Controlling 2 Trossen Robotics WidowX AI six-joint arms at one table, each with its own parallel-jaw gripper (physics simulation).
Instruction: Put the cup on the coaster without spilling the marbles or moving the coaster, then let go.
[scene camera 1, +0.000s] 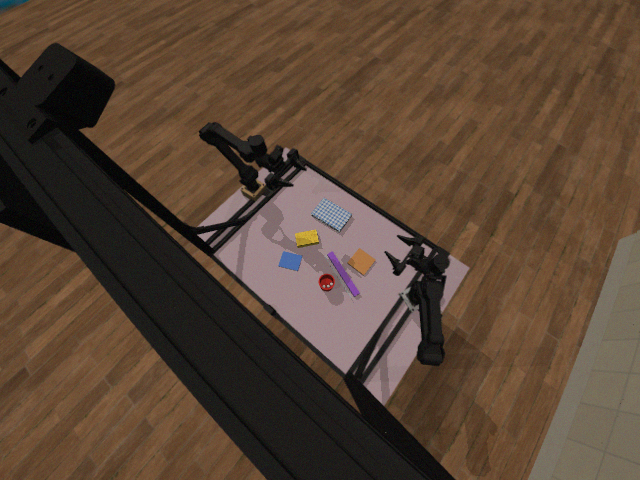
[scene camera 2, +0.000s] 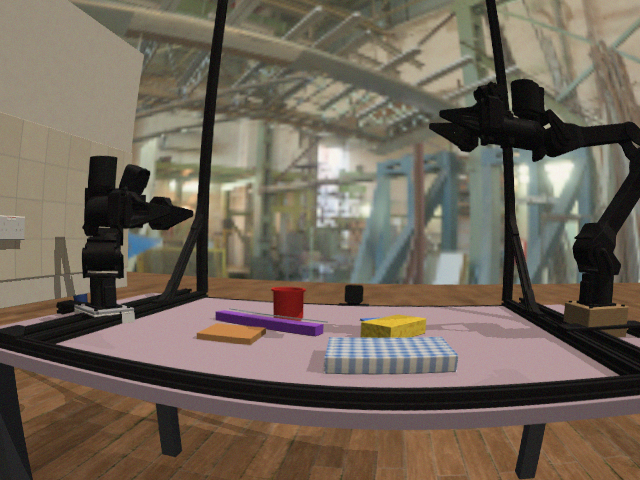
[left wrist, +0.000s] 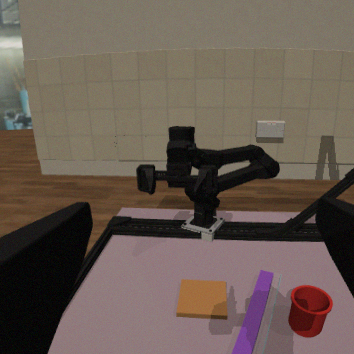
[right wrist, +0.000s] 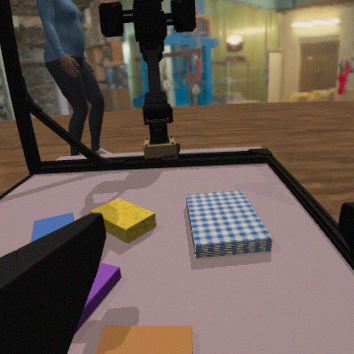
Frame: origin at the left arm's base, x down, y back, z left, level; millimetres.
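Where they show: left gripper, fingertip midpoint: (scene camera 1: 300, 177) (scene camera 2: 434, 120) (left wrist: 205, 211) (right wrist: 145, 4); right gripper, fingertip midpoint: (scene camera 1: 391, 243) (scene camera 2: 182, 212) (left wrist: 171, 192) (right wrist: 222, 219); left arm's base at its link origin: (scene camera 1: 252, 186) (scene camera 2: 596, 304) (right wrist: 158, 141); right arm's base at its link origin: (scene camera 1: 415, 297) (scene camera 2: 103, 306) (left wrist: 203, 221).
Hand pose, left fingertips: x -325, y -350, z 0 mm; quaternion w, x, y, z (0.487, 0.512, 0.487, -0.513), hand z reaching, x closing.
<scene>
Each offset is from my left fingertips to the centre of the thing. "*": to the spot under its first point.
A red cup @(dx +349, dy -266, dz -221 mm) (scene camera 1: 326, 282) (scene camera 2: 288, 303) (left wrist: 306, 317) stands upright on the table, with several pale marbles @(dx +368, dy -277, dz -224 mm) (scene camera 1: 327, 285) inside. A flat blue square @(* dx +380, dy -50, dz -216 mm) (scene camera 1: 290, 260) (scene camera 2: 368, 319) (right wrist: 52, 225) and a thicker orange square @(* dx +373, dy -346, dz -33 mm) (scene camera 1: 361, 261) (scene camera 2: 231, 333) (left wrist: 202, 298) (right wrist: 147, 340) lie apart from it; which one is the coaster I cannot tell. Nothing stands on either. My left gripper (scene camera 1: 298, 175) (scene camera 2: 435, 119) is open and empty, high near its own side of the table. My right gripper (scene camera 1: 391, 244) (scene camera 2: 192, 212) is open and empty, above the table on its side, beyond the orange square from the cup.
A purple bar @(dx +373, dy -298, dz -141 mm) (scene camera 1: 343, 273) (scene camera 2: 268, 322) (left wrist: 254, 312) (right wrist: 102, 287) lies between cup and orange square, with a thin clear strip along its cup side. A yellow sponge @(dx +369, dy -56, dz -79 mm) (scene camera 1: 307, 238) (scene camera 2: 392, 326) (right wrist: 125, 220) lies near the blue square. A checked cloth block @(dx +371, dy -86, dz +106 mm) (scene camera 1: 331, 214) (scene camera 2: 390, 354) (right wrist: 227, 222) lies beyond it.
</scene>
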